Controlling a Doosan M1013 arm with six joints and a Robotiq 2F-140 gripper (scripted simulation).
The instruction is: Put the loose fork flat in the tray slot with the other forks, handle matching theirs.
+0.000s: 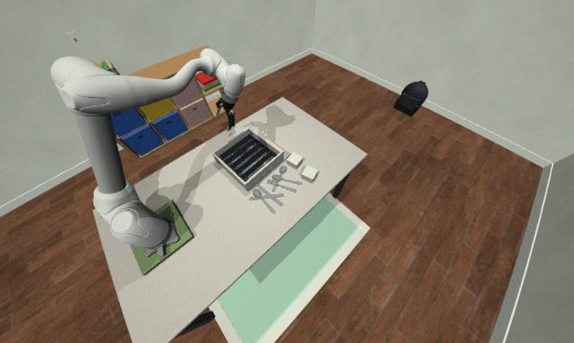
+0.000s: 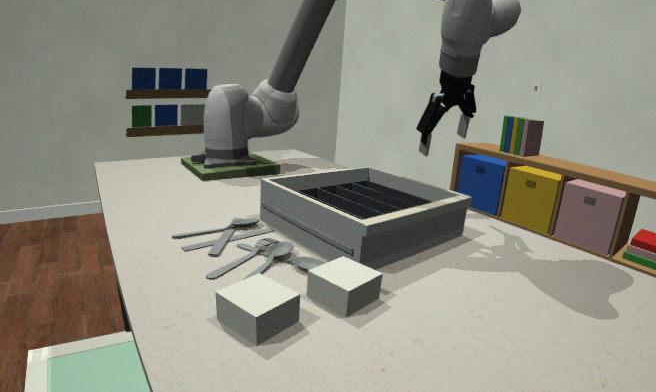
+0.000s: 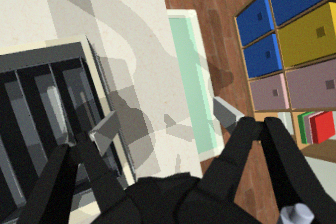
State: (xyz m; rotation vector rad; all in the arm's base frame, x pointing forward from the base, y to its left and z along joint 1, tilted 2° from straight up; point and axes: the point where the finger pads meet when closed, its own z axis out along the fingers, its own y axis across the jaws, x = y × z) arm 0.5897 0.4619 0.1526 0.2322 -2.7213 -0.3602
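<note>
Right now the cutlery tray is 50 mm ahead of my hand, 250 mm to the right of it and 150 mm below it.
</note>
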